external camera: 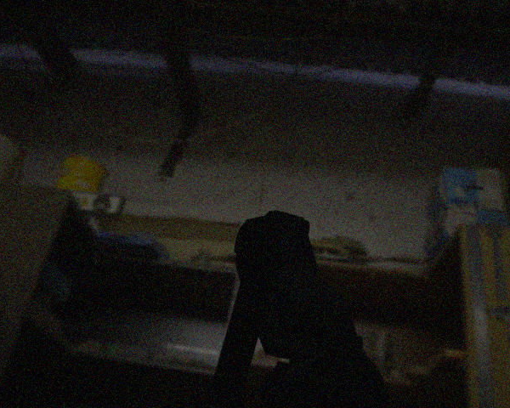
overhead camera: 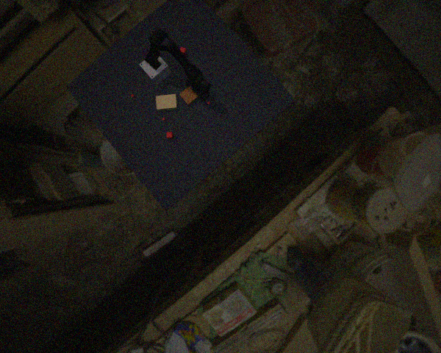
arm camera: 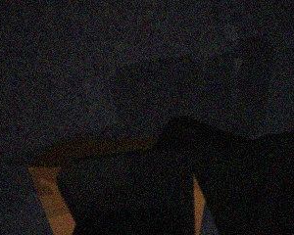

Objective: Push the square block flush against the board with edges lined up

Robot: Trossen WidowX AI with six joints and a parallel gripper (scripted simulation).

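Right now my gripper tip is 6 cm to the left of the brown square block, 5 cm past it and 1 cm below it. Round my gripper tip: pale rectangular board (21 cm to the right, 14 cm behind, 1 cm above).
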